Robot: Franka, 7 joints.
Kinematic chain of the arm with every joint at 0, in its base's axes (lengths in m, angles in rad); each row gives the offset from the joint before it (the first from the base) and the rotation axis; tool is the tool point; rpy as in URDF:
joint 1: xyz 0 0 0.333 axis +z
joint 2: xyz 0 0 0 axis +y
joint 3: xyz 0 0 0.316 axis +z
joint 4: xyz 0.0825 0 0 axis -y
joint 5: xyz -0.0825 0 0.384 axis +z
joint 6: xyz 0 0 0 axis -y
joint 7: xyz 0.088 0 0 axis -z
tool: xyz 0 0 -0.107 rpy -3.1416 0 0
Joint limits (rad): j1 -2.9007..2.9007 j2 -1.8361..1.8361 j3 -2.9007..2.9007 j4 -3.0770..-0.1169 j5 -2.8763..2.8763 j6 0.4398..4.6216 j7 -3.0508..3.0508
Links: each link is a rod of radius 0.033 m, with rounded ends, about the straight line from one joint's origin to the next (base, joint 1, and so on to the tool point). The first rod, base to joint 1, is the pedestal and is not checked.
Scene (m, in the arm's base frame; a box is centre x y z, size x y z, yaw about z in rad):
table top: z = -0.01
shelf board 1: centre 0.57 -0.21 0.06 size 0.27 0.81 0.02 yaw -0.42
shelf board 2: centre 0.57 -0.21 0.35 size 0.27 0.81 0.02 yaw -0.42
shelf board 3: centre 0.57 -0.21 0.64 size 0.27 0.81 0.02 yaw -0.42
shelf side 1: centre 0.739 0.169 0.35 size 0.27 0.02 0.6 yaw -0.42
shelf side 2: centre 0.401 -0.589 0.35 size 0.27 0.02 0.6 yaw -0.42
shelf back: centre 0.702 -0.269 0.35 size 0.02 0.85 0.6 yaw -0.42
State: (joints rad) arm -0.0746 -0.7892 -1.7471 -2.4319 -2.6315 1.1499 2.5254
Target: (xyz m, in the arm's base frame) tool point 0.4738 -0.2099 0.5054
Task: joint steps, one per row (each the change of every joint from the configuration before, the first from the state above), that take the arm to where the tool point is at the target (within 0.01 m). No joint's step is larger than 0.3 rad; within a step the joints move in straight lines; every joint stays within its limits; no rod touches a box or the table.
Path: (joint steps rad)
1: 0.2887 0.1673 0.2286 0.0103 -0.0568 0.0858 0.0000
2: 0.2887 0.1673 0.2286 0.0103 -0.0569 0.0859 0.0000
3: 0.2887 0.1672 0.2286 0.0103 -0.0568 0.0858 0.0000

